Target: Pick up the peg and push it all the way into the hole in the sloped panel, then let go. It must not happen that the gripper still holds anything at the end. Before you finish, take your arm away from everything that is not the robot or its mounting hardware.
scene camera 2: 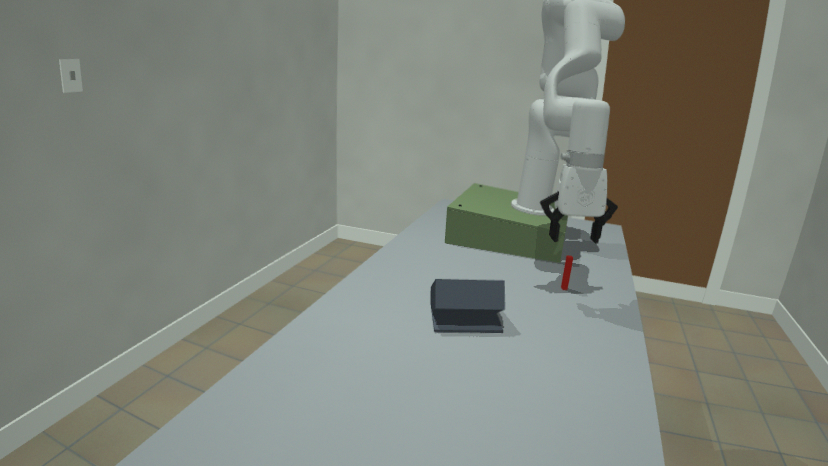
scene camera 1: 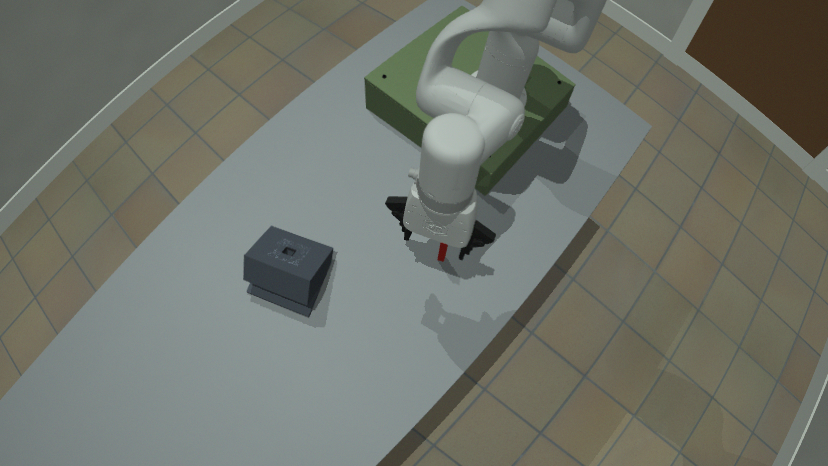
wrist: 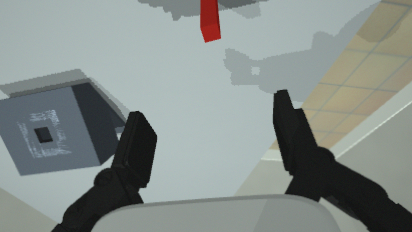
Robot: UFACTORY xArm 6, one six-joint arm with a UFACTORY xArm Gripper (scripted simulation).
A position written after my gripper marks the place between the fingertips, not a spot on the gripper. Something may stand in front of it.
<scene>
I see my gripper (scene camera 1: 436, 242).
My gripper shows as well in scene camera 2 (scene camera 2: 574, 240) and in the wrist view (wrist: 208, 115).
</scene>
